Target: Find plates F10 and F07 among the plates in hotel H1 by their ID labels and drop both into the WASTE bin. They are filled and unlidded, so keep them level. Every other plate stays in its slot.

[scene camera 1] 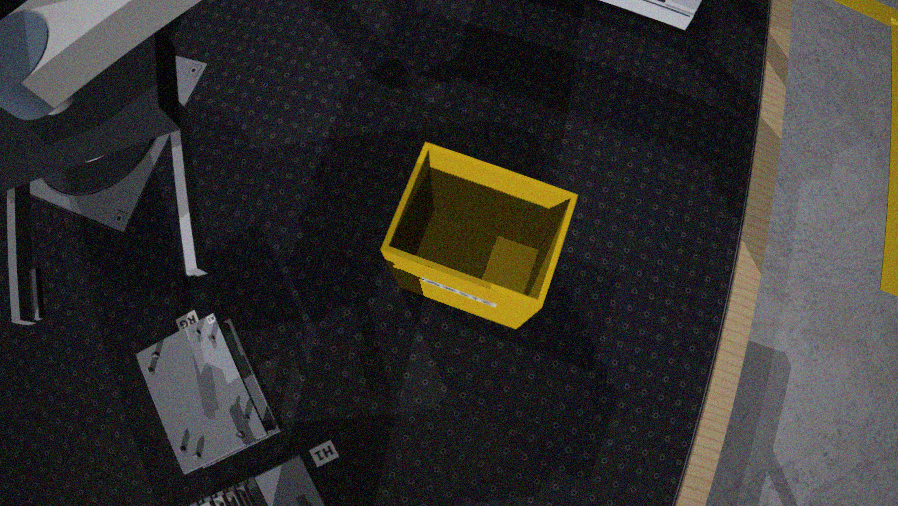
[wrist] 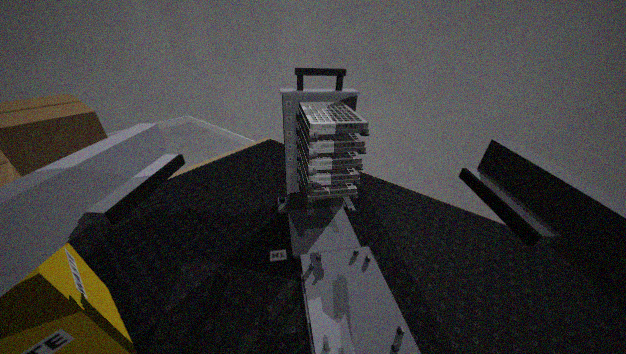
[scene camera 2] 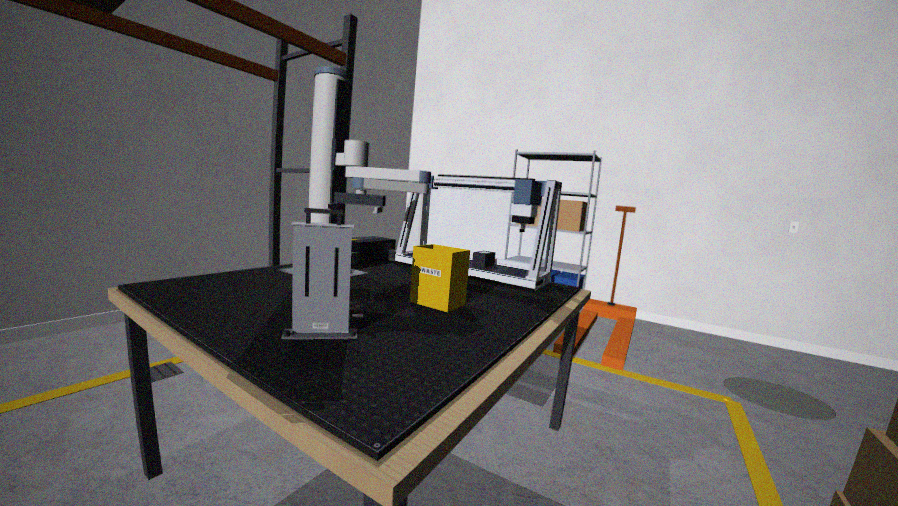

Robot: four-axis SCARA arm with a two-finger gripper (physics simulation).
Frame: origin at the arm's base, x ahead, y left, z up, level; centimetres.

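Seen in the pictures: gripper, fingertip midpoint: (scene camera 1: 106, 298) (wrist: 321, 150) (scene camera 2: 351, 208).
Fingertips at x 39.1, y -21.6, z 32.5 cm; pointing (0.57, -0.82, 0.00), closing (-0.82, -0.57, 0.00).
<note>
A point is followed by its place in that frame.
Hotel H1 (scene camera 1: 289, 478) {x 51.7, y -36.4, z 2.1 cm} (scene camera 2: 321, 276) {x 59.0, y -49.3, z 16.7 cm} (wrist: 291, 150) {x 60.7, y -43.0, z 18.2 cm} stands upright, with its open side facing the wrist camera. Several plates (wrist: 332, 117) {x 50.2, y -40.8, z 27.7 cm} are stacked in its slots; the top one shows open wells. Their ID labels are too small and dark to read, so I cannot tell which are F10 and F07. The yellow WASTE bin (scene camera 1: 502, 177) {x 65.1, y 2.7, z 20.4 cm} (scene camera 2: 453, 276) {x 72.5, y -6.8, z 13.2 cm} (wrist: 100, 292) {x 66.8, y -8.5, z 6.6 cm} stands upright with its top open; a lit patch shows on its inner floor. My gripper (scene camera 1: 109, 297) {x 39.1, y -21.6, z 32.5 cm} (wrist: 321, 150) {x 39.1, y -21.6, z 32.5 cm} is open and empty, its fingers spread wide. It is level, facing the hotel from a distance.
A low grey stand (scene camera 1: 169, 402) {x 35.2, y -32.5, z 7.3 cm} (wrist: 370, 310) {x 35.4, y -30.1, z 7.3 cm} with short pegs, by an RG card (scene camera 1: 187, 321) {x 30.5, y -22.7, z 1.3 cm}, is in front of the hotel. An H1 card (scene camera 1: 324, 452) {x 54.7, y -31.7, z 1.3 cm} (wrist: 278, 255) {x 54.6, y -31.8, z 1.3 cm} lies beside the hotel's base. A white gantry machine (scene camera 2: 546, 245) {x 85.0, y 55.5, z 21.2 cm} stands behind the bin.
</note>
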